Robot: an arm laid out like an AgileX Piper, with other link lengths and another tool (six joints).
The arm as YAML. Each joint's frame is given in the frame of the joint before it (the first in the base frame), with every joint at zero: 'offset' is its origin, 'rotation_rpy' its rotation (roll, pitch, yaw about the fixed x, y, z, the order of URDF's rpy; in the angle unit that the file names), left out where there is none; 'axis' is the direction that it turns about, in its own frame. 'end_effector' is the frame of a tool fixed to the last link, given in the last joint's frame.
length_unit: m
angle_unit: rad
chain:
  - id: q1
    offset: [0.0, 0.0, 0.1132]
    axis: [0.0, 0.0, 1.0]
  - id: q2
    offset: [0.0, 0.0, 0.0]
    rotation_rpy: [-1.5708, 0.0, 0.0]
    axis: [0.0, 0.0, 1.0]
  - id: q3
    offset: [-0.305, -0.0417, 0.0]
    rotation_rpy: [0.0, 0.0, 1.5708]
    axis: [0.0, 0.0, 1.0]
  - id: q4
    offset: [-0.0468, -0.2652, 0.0]
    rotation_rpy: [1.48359, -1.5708, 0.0]
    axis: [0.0, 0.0, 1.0]
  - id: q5
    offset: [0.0, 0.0, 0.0]
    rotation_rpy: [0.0, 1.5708, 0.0]
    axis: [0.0, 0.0, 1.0]
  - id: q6
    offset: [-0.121, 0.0, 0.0]
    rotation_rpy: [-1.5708, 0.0, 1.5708]
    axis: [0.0, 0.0, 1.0]
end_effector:
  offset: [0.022, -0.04, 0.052]
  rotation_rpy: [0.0, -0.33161, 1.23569]
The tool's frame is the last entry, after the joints.
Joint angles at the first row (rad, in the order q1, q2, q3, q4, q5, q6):
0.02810 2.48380 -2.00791 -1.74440 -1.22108 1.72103
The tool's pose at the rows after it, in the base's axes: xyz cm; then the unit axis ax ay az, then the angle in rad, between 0 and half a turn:
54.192 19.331 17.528 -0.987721 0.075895 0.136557 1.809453
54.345 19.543 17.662 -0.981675 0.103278 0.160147 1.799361
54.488 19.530 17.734 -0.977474 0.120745 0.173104 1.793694
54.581 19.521 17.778 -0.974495 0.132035 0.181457 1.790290
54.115 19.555 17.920 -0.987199 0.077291 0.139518 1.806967
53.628 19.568 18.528 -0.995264 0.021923 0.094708 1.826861
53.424 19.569 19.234 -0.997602 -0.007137 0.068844 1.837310
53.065 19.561 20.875 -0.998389 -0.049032 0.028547 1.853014
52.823 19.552 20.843 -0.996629 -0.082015 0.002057 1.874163
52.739 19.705 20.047 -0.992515 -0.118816 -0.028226 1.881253
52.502 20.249 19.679 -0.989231 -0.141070 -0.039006 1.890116
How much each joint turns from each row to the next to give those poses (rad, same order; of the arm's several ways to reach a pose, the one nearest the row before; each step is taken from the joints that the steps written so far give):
0.00183 0.00002 -0.00003 0.00000 0.00001 0.03095
0.00422 -0.00003 0.00004 0.00000 0.00000 0.05943
-0.00002 0.00003 -0.00004 -0.00001 -0.00002 0.03512
0.00000 0.00000 0.00001 0.00001 0.00001 0.02267
0.00001 -0.00666 0.00004 0.00001 0.00001 -0.10492
0.00000 -0.01581 -0.00004 -0.00002 -0.00001 -0.09998
0.00000 -0.01237 -0.00594 0.00001 0.00000 -0.04539
-0.00001 -0.02851 -0.01011 0.00001 0.00000 -0.05712
0.00001 -0.00363 -0.00008 -0.00001 0.00000 -0.06773
0.00254 0.01462 0.00397 0.02711 -0.00001 -0.10099
0.01034 0.00583 0.00004 0.00677 0.00001 -0.04526

